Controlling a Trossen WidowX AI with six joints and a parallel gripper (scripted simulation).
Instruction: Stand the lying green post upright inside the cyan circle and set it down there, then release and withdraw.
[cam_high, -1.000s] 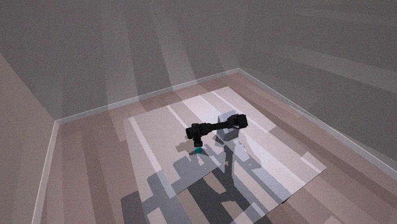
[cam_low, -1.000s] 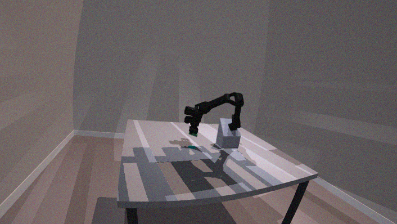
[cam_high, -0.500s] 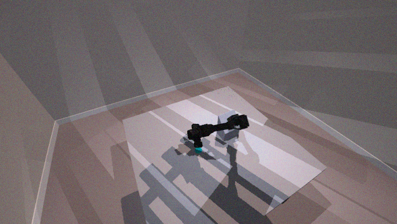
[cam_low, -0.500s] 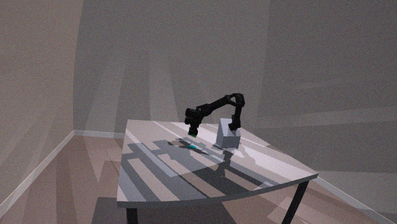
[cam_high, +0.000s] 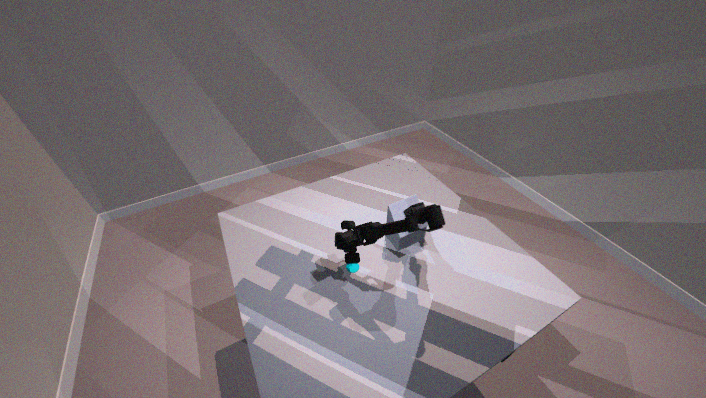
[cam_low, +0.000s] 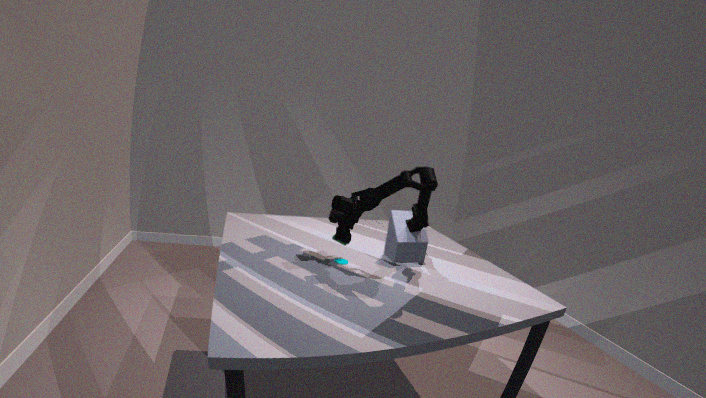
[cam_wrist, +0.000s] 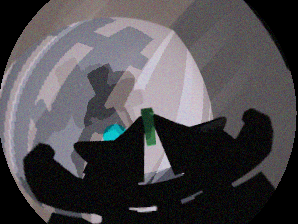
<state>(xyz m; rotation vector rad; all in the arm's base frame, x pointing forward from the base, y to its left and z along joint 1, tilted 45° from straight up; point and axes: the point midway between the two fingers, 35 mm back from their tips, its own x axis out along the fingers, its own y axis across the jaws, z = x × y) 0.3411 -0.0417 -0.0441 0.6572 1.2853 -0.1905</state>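
Right now the cyan circle is 80 mm below my gripper tip, 70 mm to the left of it and 10 mm behind it. Also, from my gripper tip: green post 20 mm behind, 10 mm to the left, 10 mm below.
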